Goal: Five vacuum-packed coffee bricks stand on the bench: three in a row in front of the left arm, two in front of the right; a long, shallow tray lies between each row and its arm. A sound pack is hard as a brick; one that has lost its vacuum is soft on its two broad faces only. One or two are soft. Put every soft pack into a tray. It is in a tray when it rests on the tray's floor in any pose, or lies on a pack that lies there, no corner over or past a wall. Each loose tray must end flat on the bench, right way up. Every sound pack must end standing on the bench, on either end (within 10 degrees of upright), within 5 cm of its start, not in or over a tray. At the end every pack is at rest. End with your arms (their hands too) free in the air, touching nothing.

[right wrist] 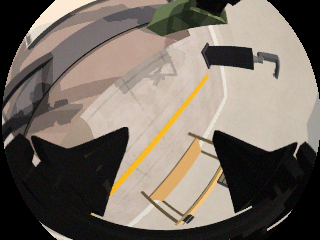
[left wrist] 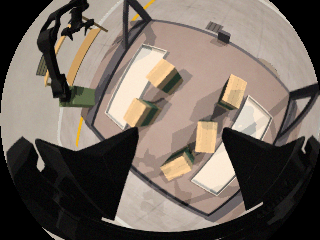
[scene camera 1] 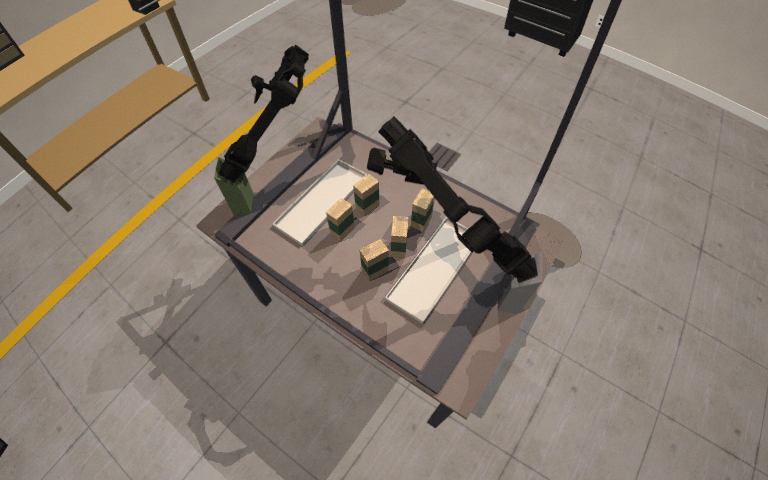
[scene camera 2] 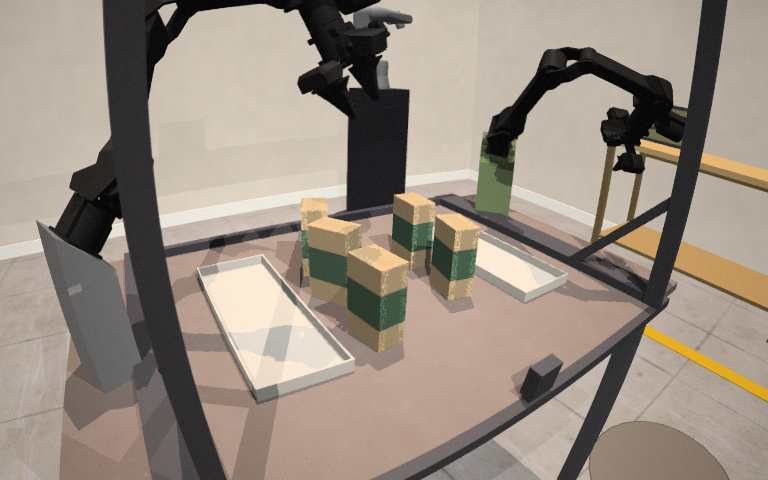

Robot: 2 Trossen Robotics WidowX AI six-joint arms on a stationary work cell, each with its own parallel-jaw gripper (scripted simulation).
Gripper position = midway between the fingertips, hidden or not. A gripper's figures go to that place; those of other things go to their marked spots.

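Dark block (scene camera 2: 541, 376), 580 mm from the lens. White tray (scene camera 2: 276, 336), 700 mm from the lens. My left gripper (scene camera 2: 366, 109), 710 mm from the lens. White tray (scene camera 2: 535, 277), 950 mm from the lens. My right gripper (scene camera 2: 611, 157), 1180 mm from the lens.
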